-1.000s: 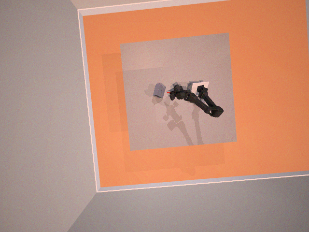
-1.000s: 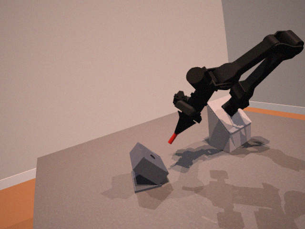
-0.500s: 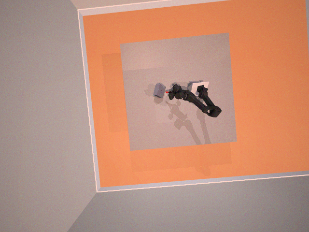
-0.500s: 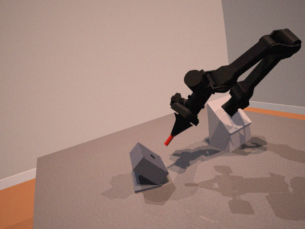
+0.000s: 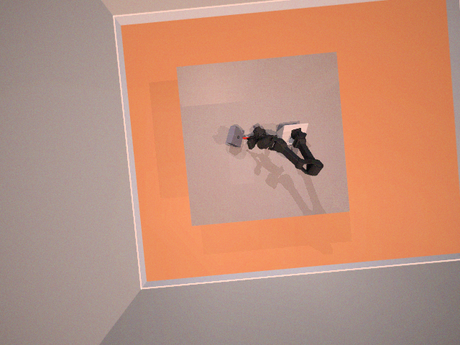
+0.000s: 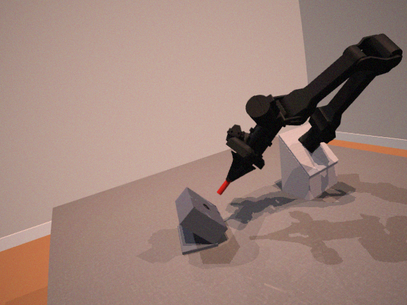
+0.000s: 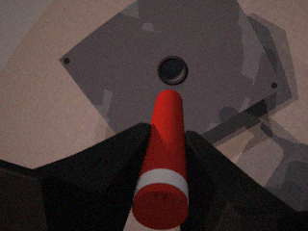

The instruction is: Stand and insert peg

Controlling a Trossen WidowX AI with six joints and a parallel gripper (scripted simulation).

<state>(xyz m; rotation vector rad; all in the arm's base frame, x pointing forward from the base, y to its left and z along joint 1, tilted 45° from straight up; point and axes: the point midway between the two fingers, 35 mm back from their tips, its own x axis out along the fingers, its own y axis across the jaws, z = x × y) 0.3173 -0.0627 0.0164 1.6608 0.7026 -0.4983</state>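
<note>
My gripper tip is 80 mm short of the sloped grey panel, 50 mm to the left of it and 80 mm above it. Round my gripper tip: red peg: 10 mm behind, 10 mm to the left, 10 mm above; then base plate: 90 mm ahead, 60 mm to the right, 140 mm below.
</note>
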